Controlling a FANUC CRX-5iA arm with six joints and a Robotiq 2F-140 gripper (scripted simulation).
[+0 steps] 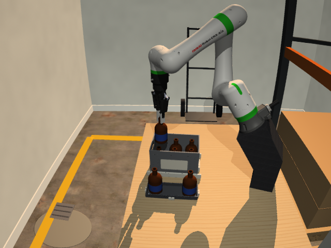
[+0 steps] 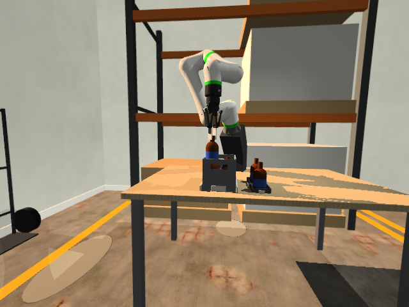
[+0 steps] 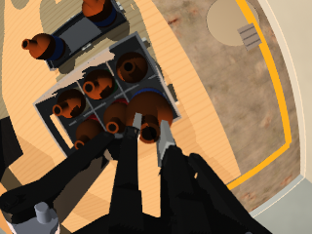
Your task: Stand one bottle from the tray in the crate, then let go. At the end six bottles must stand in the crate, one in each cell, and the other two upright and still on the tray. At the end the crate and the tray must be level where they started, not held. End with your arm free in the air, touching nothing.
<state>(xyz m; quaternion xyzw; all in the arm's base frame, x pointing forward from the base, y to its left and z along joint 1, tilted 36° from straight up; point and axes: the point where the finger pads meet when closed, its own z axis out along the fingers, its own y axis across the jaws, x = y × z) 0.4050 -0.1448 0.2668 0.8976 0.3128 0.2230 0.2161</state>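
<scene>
Right now the glass bottle is 9 cm below my hand. From my hand the other things lie so: tray: 30 cm below, 28 cm to the left, 3 cm behind; grey crate: 23 cm below, 8 cm behind, 6 cm to the left.
</scene>
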